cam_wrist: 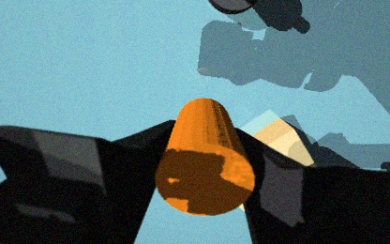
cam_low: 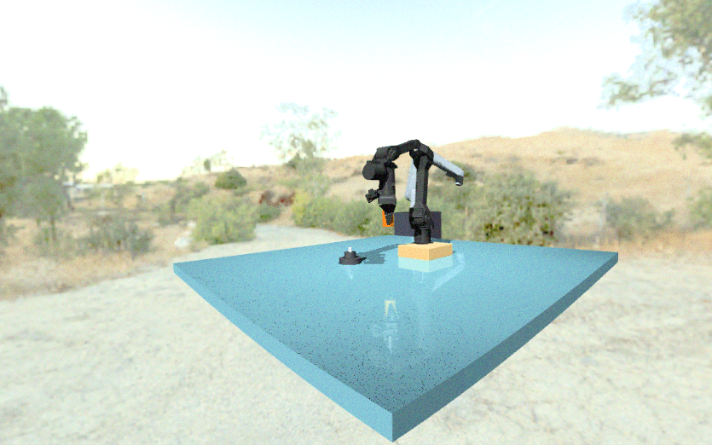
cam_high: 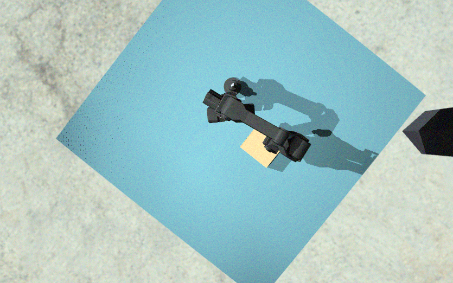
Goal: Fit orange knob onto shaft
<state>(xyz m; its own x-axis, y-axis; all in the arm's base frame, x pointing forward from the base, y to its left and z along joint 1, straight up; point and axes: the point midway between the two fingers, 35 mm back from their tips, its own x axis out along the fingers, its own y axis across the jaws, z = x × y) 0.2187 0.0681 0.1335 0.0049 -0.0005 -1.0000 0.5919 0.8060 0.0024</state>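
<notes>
The orange knob is 40 mm above my gripper tip. The rest, counted from my gripper tip: round dark pedestal: 110 mm ahead, 100 mm to the right, 110 mm below.
</notes>
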